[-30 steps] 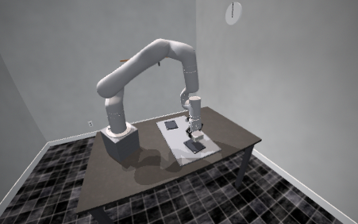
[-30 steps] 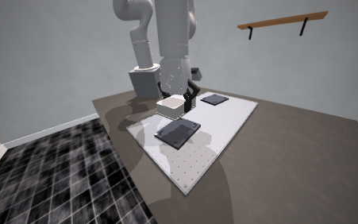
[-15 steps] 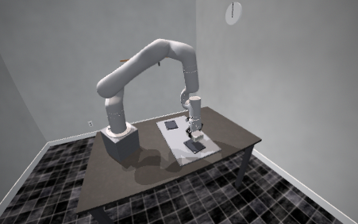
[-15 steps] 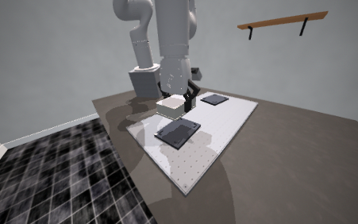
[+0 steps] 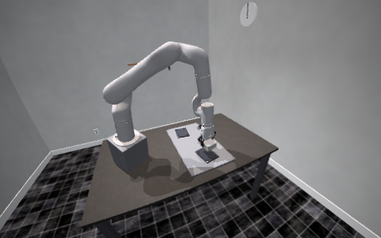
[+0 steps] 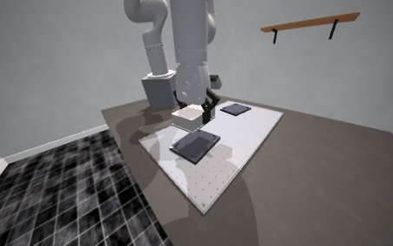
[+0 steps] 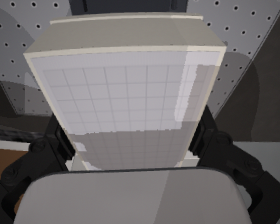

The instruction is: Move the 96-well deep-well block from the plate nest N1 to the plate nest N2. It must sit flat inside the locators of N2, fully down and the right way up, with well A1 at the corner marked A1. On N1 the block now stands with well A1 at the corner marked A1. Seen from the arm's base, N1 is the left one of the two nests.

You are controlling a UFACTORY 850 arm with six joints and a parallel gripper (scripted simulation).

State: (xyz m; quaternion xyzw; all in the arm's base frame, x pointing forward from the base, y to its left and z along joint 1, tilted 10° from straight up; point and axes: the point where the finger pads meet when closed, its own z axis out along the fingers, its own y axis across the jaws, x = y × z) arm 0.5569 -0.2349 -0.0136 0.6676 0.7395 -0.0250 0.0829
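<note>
Right now my hand is 110 mm above the nest. Round my hand: white deep-well block: right at my hand.
</note>
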